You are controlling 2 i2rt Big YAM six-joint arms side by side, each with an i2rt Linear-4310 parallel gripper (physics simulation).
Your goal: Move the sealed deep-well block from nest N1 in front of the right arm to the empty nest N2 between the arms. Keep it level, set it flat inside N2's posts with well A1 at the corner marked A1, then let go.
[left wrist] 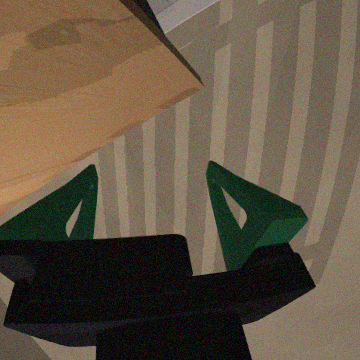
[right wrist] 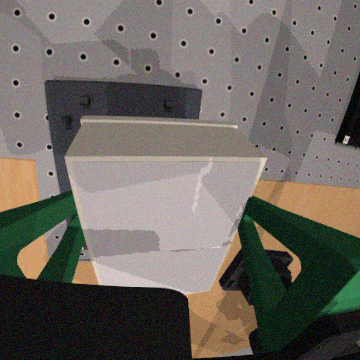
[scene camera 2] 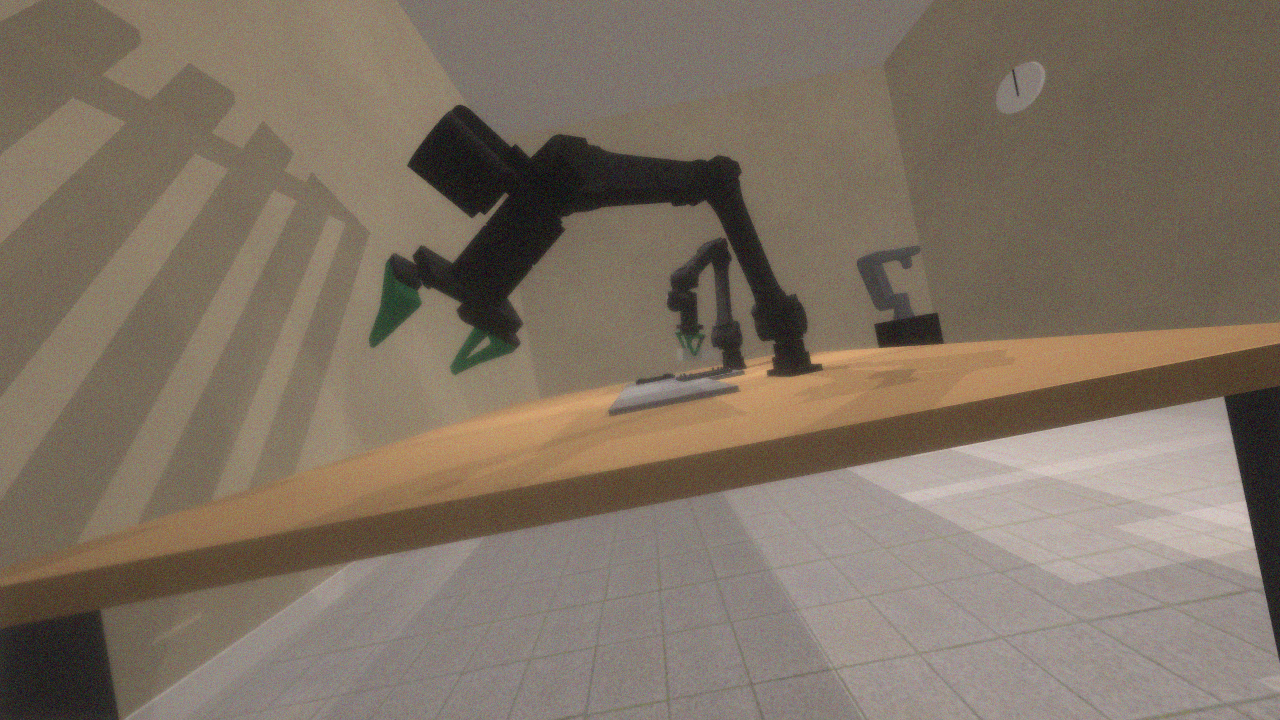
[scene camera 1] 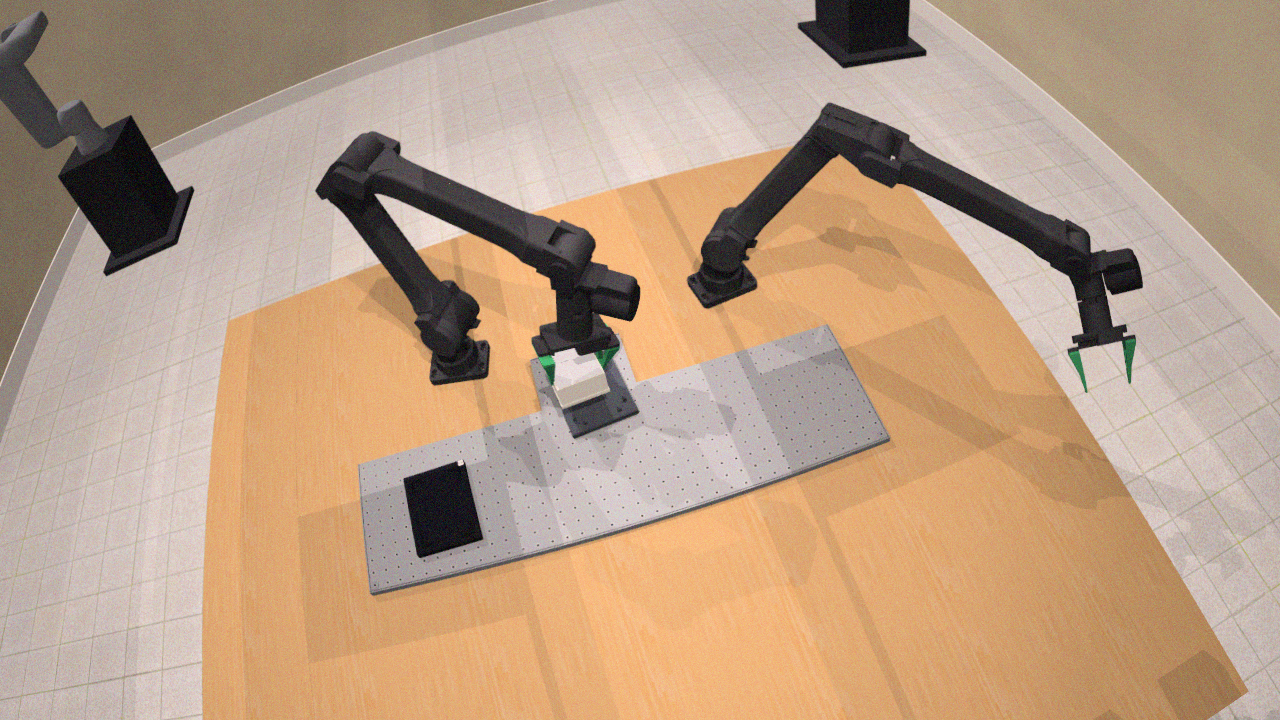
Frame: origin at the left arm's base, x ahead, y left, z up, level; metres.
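Seen in the pictures: left gripper, between the fingertips: (left wrist: pixel 153 168) (scene camera 2: pixel 415 358) (scene camera 1: pixel 1108 388); right gripper, between the fingertips: (right wrist: pixel 165 197) (scene camera 2: pixel 690 353) (scene camera 1: pixel 575 376); left arm's base, origin of its link: (scene camera 2: pixel 793 373) (scene camera 1: pixel 722 285); right arm's base, origin of its link: (scene camera 2: pixel 734 369) (scene camera 1: pixel 460 365).
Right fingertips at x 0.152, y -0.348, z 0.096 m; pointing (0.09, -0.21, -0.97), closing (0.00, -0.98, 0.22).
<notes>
Pixels of each thing's top centre, then the offset from my right fingertips to it. Level surfaces: height alone.
- block, centre of its top: (right wrist: pixel 170 263) (scene camera 1: pixel 568 356) (scene camera 2: pixel 695 344) dx -0.024, dy +0.001, dz +0.027 m
- dark grey plate, centre of its top: (right wrist: pixel 128 184) (scene camera 1: pixel 588 385) (scene camera 2: pixel 701 370) dx -0.022, dy +0.020, dz -0.061 m
- Nest N1, centre of its top: (scene camera 1: pixel 439 505) (scene camera 2: pixel 654 376) dx +0.089, dy -0.306, dz -0.065 m
- perforated grey board, height of its surface: dz -0.083 m
- wooden table, height of its surface: dz -0.096 m
My right gripper (scene camera 1: pixel 579 368) (scene camera 2: pixel 690 349) (right wrist: pixel 165 197) is shut on the white sealed deep-well block, with a green finger on each side. The block (scene camera 1: pixel 581 386) (right wrist: pixel 165 210) looks about level and hangs above nest N2, apart from it. N2 is the dark grey plate (scene camera 1: pixel 597 420) (right wrist: pixel 127 100) with small posts; the block hides much of it, and its edges look nearly lined up with the block's. Well A1 cannot be made out. Nest N1 (scene camera 1: pixel 443 510) is the black plate at the left in scene camera 1, without the block. My left gripper (scene camera 1: pixel 1108 385) (scene camera 2: pixel 412 359) (left wrist: pixel 153 168) is open and empty.
A perforated grey board (scene camera 1: pixel 680 447) (scene camera 2: pixel 666 394) lies under both nests on the wooden table (scene camera 1: pixel 716 608) (scene camera 2: pixel 537 456) (left wrist: pixel 75 110). The left gripper hangs high near the table's edge, at the right of scene camera 1. The right arm's base (scene camera 1: pixel 459 362) stands behind the board.
</notes>
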